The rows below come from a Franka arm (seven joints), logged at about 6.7 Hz.
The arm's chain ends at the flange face. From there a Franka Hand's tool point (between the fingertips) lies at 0.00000 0.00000 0.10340 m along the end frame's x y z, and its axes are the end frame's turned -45 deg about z.
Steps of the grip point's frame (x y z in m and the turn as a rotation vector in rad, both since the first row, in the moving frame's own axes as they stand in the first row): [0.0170, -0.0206, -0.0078, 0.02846, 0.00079, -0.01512]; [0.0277, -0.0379, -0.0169, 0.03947, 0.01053, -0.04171]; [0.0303, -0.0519, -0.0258, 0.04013, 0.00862, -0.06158]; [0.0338, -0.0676, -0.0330, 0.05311, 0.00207, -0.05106]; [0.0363, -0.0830, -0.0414, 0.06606, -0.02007, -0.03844]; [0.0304, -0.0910, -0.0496, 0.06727, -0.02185, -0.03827]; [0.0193, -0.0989, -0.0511, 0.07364, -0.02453, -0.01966]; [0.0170, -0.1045, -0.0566, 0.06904, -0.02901, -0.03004]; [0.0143, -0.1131, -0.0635, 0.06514, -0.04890, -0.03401]
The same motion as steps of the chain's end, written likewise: [-0.0005, -0.0245, -0.0078, 0.02068, -0.01957, -0.01512]; [-0.0050, -0.0428, -0.0168, 0.03536, -0.02046, -0.04171]; [-0.0129, -0.0546, -0.0257, 0.03447, -0.02228, -0.06158]; [-0.0201, -0.0678, -0.0329, 0.03902, -0.03609, -0.05106]; [-0.0267, -0.0811, -0.0412, 0.03252, -0.06090, -0.03844]; [-0.0363, -0.0827, -0.0493, 0.03212, -0.06302, -0.03827]; [-0.0491, -0.0801, -0.0508, 0.03473, -0.06942, -0.01966]; [-0.0547, -0.0831, -0.0563, 0.02831, -0.06933, -0.03004]; [-0.0615, -0.0890, -0.0632, 0.01148, -0.08064, -0.03401]
